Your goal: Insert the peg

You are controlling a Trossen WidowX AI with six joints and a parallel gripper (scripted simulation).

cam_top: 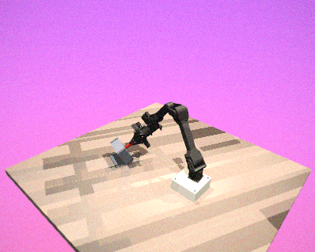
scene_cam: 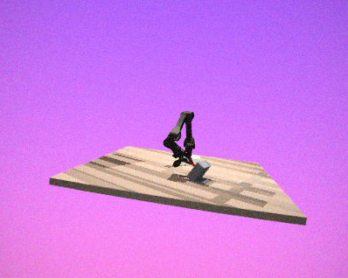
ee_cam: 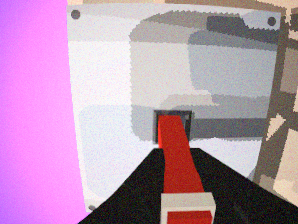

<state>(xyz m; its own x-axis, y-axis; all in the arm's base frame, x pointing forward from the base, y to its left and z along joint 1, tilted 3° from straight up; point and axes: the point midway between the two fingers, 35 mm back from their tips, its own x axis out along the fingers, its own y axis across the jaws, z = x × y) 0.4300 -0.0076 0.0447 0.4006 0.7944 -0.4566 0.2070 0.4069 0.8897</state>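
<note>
Right now the grey sloped panel is 20 mm ahead of my gripper tip, 50 mm to the left of it and 30 mm below it. Round my gripper tip: red square peg (10 mm behind, 10 mm to the right, 10 mm above).
</note>
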